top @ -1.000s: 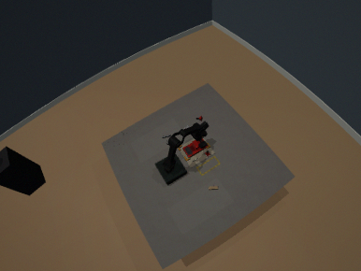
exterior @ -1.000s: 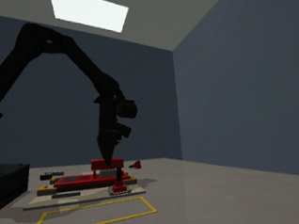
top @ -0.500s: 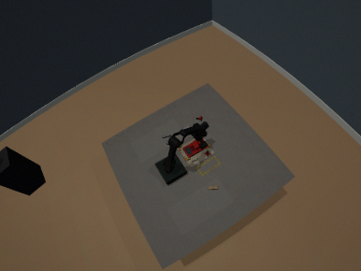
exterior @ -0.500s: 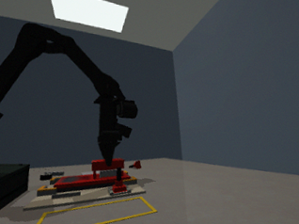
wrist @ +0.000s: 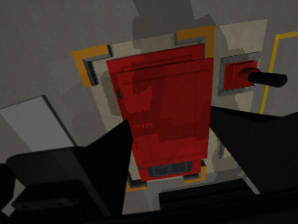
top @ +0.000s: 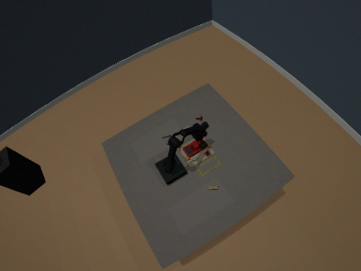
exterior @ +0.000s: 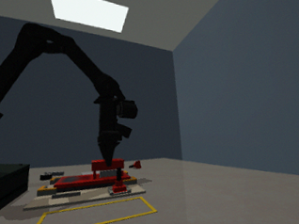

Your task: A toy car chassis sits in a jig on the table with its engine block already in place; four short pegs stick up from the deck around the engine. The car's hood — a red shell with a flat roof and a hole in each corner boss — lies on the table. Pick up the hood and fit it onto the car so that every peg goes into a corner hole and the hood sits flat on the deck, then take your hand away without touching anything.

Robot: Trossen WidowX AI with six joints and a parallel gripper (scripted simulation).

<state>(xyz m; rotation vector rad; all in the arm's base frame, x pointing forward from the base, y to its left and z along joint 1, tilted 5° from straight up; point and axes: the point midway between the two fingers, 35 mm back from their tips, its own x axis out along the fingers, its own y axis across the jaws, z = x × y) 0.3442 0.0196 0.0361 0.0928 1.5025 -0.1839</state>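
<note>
Right now the grey engine block is 3 cm below my gripper tip and 1 cm to the left of it. Round my gripper tip: pale piece (36 cm to the right, 17 cm behind, 5 cm below); then red hood (1 cm above); then jig (5 cm below, 4 cm behind).
</note>
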